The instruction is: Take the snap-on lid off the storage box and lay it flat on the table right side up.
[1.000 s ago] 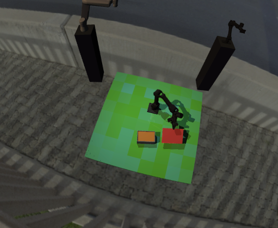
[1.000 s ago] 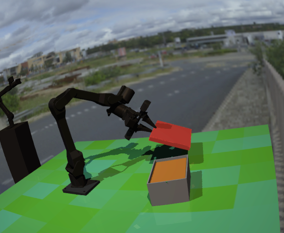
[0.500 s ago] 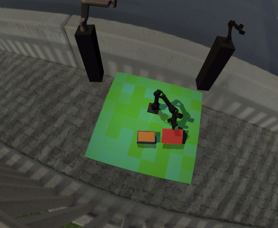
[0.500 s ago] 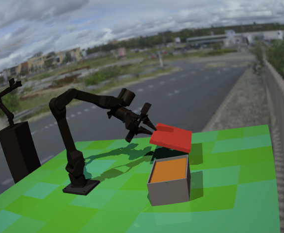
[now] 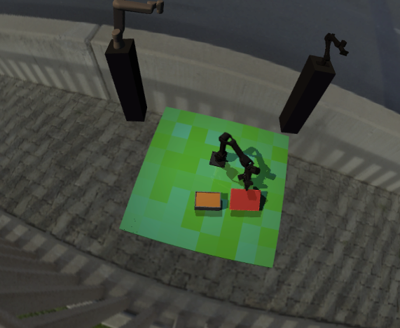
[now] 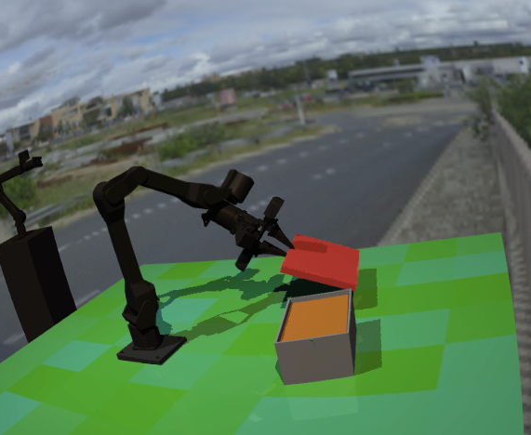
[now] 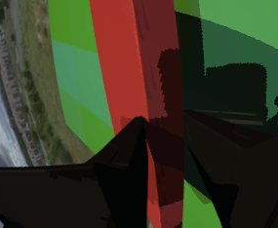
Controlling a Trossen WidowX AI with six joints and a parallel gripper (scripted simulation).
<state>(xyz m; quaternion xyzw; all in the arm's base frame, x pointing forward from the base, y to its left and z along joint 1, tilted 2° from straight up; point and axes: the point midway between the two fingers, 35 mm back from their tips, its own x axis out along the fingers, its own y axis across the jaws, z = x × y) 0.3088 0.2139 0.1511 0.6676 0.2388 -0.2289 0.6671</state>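
Now: the red lid 70 mm ahead of my gripper tip and 30 mm below it. Also, from my gripper tip: grey storage box (80 mm ahead, 310 mm to the right, 80 mm below).
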